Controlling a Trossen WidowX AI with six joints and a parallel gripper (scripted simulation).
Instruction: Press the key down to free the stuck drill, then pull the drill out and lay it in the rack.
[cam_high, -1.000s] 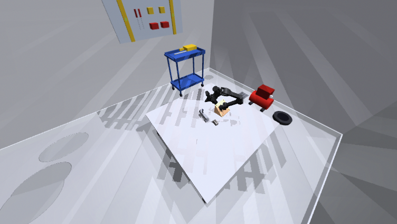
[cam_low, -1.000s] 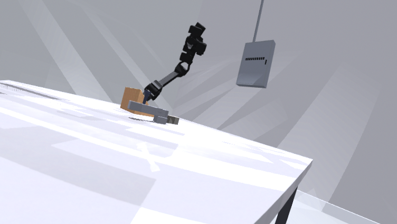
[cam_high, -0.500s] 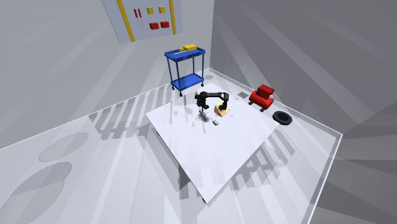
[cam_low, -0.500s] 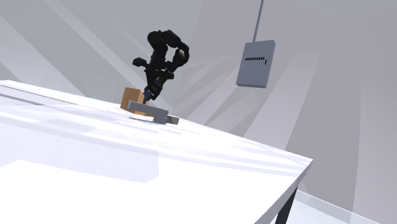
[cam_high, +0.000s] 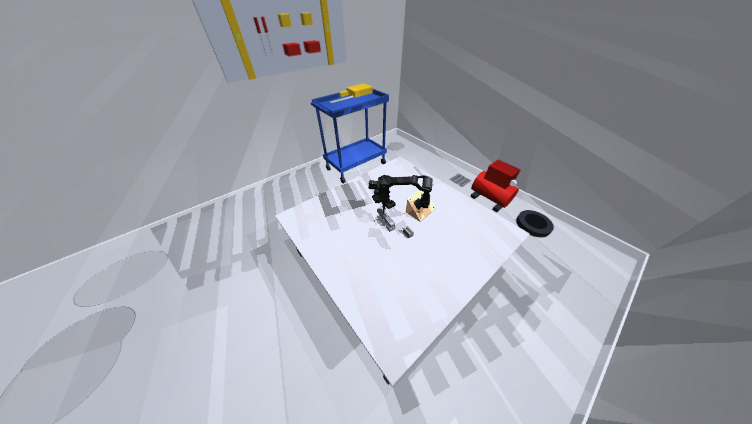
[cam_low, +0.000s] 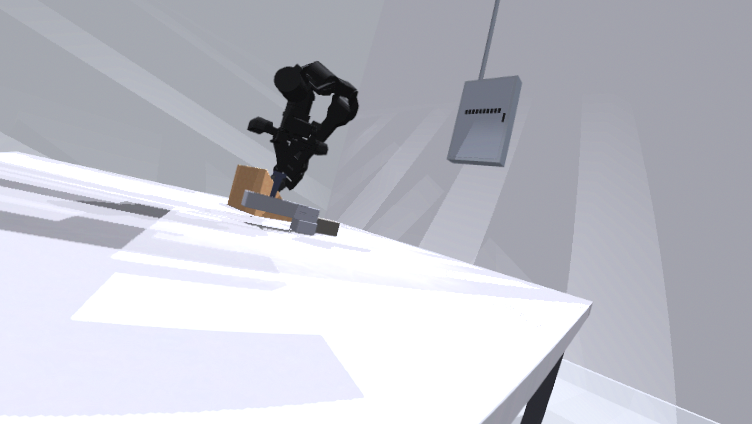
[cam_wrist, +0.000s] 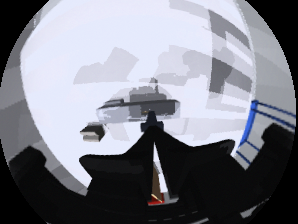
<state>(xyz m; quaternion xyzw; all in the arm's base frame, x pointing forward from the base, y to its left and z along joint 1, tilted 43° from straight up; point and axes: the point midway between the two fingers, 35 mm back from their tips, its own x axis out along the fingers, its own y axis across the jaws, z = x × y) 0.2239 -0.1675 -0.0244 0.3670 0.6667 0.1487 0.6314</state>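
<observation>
Right now the drill is 80 mm below my gripper tip, 50 mm to the left of it and 20 mm ahead of it. Also, from my gripper tip: dark block (210 mm to the left, 110 mm below, 10 mm behind).
</observation>
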